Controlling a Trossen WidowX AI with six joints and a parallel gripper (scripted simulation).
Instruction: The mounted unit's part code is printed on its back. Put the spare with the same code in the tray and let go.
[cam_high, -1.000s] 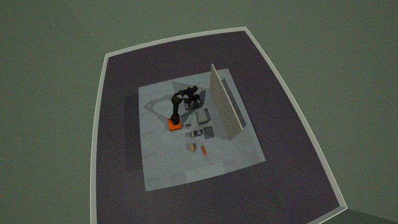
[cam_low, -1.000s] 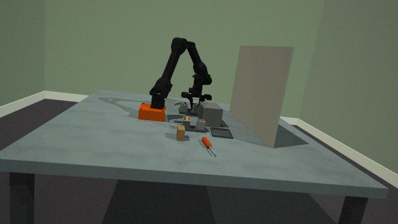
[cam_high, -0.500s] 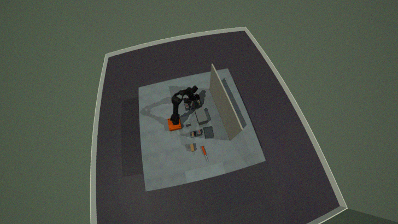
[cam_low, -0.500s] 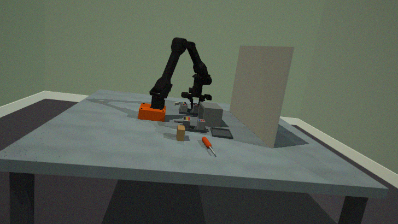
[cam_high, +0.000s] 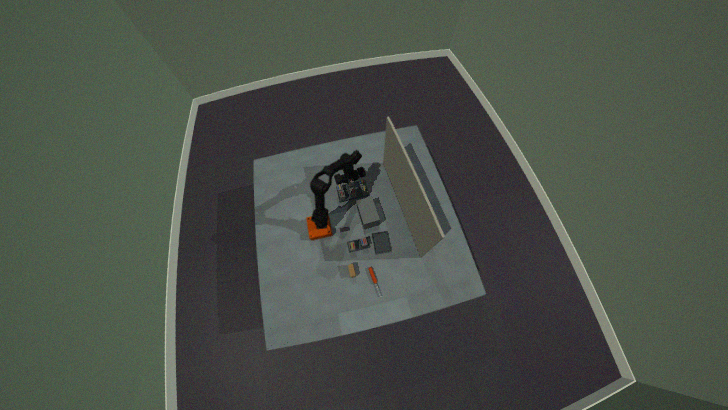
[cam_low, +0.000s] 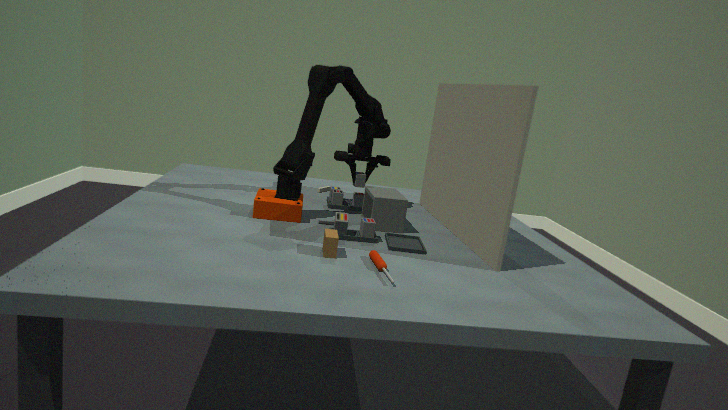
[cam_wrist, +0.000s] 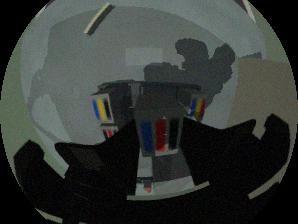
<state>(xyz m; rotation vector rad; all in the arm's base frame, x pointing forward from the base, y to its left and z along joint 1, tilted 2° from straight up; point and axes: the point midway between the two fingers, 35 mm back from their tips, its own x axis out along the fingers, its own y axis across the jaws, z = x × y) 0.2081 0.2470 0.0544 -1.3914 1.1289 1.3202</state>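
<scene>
Now: gripper tip 20 cm to the left of the grey mounted unit, 8 cm short of it and 3 cm above it. Also, from my gripper tip: spare 2 cm above; then tall beige panel 30 cm ahead, 18 cm to the right, 15 cm above.
</scene>
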